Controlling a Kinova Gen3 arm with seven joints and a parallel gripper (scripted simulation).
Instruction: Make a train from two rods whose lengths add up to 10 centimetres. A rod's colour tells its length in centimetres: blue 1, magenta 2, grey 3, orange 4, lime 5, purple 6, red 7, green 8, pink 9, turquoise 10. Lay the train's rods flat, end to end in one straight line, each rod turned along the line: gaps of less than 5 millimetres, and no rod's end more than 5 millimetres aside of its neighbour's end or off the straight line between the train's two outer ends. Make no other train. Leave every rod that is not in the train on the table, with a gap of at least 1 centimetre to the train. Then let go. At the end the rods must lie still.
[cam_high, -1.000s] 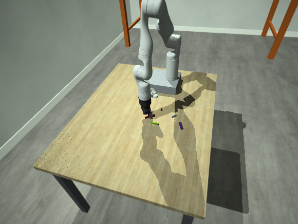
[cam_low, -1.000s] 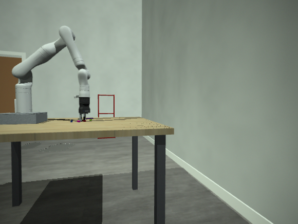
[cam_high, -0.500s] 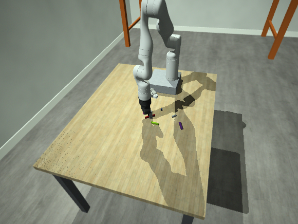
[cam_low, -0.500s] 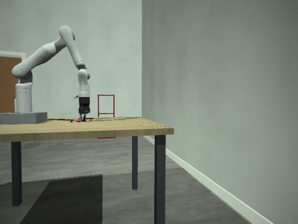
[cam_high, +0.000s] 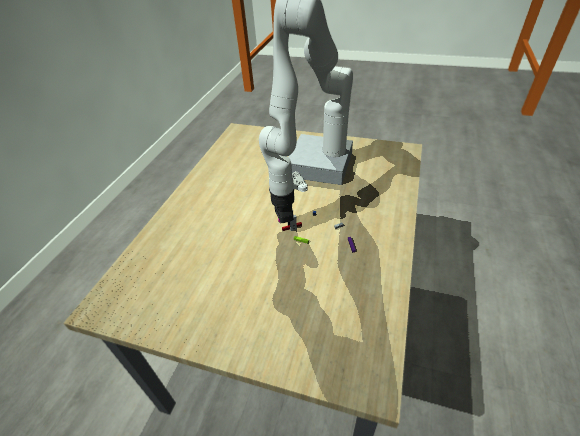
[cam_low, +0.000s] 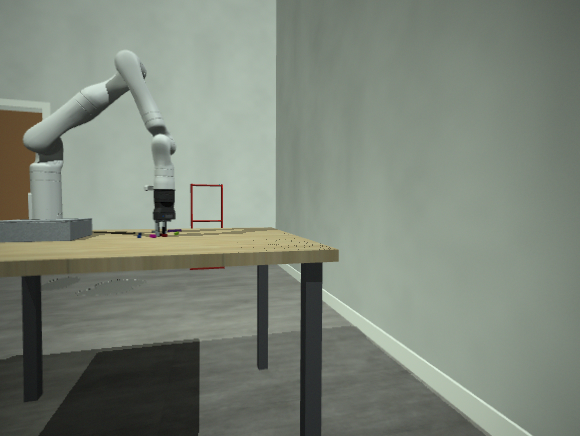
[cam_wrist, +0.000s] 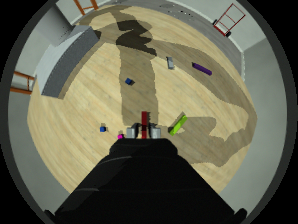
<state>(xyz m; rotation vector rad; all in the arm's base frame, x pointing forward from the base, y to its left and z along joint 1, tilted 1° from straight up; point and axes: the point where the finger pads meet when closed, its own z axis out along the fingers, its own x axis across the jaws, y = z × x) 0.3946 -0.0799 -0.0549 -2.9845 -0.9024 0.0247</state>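
The magenta rod is 30 mm behind my hand, 50 mm to the right of it and 10 mm below it. Also, from my hand: grey rod (30 mm behind, 160 mm to the left, 10 mm below); lime rod (60 mm ahead, 50 mm to the left, 10 mm below); red rod (10 mm below).
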